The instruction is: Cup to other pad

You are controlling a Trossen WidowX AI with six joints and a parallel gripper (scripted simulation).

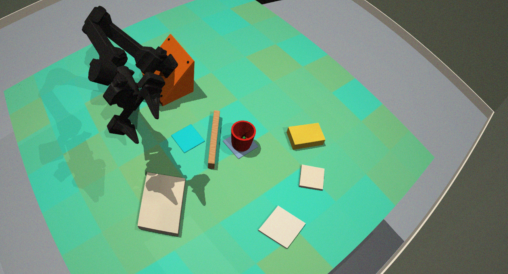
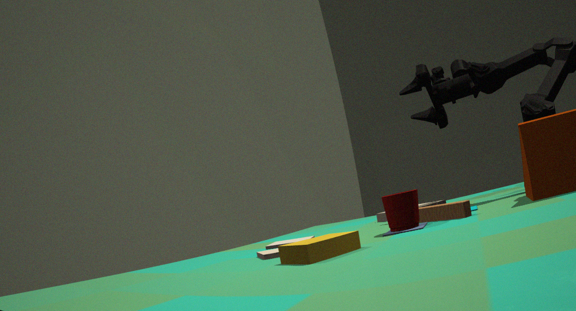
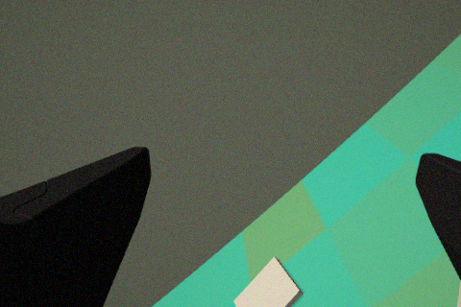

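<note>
The red cup lies 2 cm behind my gripper tip, 31 cm to the left of it and 26 cm below it. Also, from my gripper tip: grey-blue pad 2 cm behind, 31 cm to the left, 31 cm below; teal pad 12 cm behind, 17 cm to the left, 31 cm below; wooden bar 7 cm behind, 24 cm to the left, 29 cm below.
</note>
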